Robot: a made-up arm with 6 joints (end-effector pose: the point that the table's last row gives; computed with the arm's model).
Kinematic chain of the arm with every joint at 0, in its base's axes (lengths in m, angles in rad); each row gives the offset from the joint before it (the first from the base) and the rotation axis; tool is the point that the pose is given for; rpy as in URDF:
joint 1: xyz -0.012 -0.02 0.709 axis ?
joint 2: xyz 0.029 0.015 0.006 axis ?
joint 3: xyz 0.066 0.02 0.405 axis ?
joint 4: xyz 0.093 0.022 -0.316 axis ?
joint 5: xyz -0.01 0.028 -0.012 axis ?
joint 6: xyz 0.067 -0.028 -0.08 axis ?
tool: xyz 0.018 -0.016 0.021 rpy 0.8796 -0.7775 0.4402
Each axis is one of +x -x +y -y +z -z.
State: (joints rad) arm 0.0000 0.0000 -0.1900 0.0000 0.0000 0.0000
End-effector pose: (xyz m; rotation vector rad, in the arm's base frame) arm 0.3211 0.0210 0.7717 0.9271 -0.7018 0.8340
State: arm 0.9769 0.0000 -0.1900 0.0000 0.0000 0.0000
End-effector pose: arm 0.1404 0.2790 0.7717 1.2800 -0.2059 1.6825
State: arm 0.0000 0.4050 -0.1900 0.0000 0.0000 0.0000
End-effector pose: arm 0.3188 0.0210 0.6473 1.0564 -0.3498 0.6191
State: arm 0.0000 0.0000 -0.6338 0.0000 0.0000 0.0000
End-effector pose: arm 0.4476 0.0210 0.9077 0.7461 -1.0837 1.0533
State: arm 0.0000 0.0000 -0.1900 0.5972 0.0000 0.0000
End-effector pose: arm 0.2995 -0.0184 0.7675 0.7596 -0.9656 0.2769
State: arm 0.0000 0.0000 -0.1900 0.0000 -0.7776 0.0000
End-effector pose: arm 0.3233 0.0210 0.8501 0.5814 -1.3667 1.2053
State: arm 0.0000 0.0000 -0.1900 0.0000 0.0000 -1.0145
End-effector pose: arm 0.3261 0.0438 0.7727 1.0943 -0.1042 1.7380
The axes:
joint 1: +z
joint 2: +y
joint 3: +y
joint 4: -z
joint 5: +y
joint 6: -z

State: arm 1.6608 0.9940 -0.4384 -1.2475 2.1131 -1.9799
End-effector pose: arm -0.0048 0.2294 0.5525 0.3605 -2.7700 1.2480
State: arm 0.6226 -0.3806 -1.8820 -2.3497 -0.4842 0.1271
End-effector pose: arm 0.0527 0.1918 1.3660 1.4527 0.0454 -2.4114
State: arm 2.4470 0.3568 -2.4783 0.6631 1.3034 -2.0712
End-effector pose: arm -0.5002 0.2502 1.3473 -0.1783 -0.1367 -0.7110
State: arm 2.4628 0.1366 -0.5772 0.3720 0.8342 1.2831
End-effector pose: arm -0.3407 0.1907 0.7668 0.8044 0.1827 1.4812
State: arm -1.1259 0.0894 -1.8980 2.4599 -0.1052 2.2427
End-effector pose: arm 0.2301 -0.4454 1.2608 -0.6714 0.0829 1.2247
